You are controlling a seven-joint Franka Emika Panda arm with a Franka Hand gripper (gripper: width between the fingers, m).
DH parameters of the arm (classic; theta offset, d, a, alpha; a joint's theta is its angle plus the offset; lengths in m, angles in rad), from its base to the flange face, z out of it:
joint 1: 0 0.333 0 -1.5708
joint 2: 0 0 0 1.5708
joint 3: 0 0.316 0.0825 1.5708
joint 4: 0 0 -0.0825 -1.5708
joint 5: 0 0.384 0 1.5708
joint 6: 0 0 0.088 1.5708
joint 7: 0 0.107 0 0
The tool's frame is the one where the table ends.
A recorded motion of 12 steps. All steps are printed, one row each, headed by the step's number.
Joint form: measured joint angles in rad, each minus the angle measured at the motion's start. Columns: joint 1, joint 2, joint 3, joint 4, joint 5, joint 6, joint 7.
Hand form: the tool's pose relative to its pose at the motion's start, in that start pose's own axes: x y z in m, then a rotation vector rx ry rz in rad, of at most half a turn. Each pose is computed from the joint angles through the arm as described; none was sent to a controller.
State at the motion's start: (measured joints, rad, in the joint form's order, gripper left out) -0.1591 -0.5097 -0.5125 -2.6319 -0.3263 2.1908 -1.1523
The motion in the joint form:
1: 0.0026 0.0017 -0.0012 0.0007 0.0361 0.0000 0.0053
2: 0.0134 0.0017 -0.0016 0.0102 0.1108 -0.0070 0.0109
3: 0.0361 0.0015 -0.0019 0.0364 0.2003 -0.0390 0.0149
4: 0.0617 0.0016 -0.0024 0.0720 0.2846 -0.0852 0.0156
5: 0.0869 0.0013 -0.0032 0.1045 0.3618 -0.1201 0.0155
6: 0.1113 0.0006 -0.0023 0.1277 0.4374 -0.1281 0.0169
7: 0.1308 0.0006 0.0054 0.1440 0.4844 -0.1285 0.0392
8: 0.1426 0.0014 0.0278 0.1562 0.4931 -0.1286 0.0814
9: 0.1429 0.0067 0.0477 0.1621 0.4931 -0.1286 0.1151
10: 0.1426 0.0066 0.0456 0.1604 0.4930 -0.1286 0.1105
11: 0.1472 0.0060 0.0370 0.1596 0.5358 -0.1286 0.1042
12: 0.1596 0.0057 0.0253 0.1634 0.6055 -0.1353 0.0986
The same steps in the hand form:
1: 0.0018 -0.0003 0.0004 0.0130 0.0264 0.0249
2: 0.0076 0.0000 -0.0033 0.0361 0.0819 0.0652
3: 0.0174 0.0013 -0.0124 0.0732 0.1447 0.1005
4: 0.0281 0.0028 -0.0249 0.1153 0.2035 0.1225
5: 0.0392 0.0041 -0.0375 0.1489 0.2626 0.1366
6: 0.0515 0.0053 -0.0490 0.1668 0.3274 0.1504
7: 0.0635 0.0053 -0.0582 0.1763 0.3656 0.1695
8: 0.0765 0.0031 -0.0660 0.1742 0.3654 0.1838
9: 0.0845 0.0014 -0.0688 0.1736 0.3546 0.1996
10: 0.0836 0.0014 -0.0678 0.1746 0.3548 0.1972
11: 0.0841 0.0013 -0.0678 0.1959 0.3908 0.2138
12: 0.0875 0.0007 -0.0698 0.2336 0.4475 0.2372

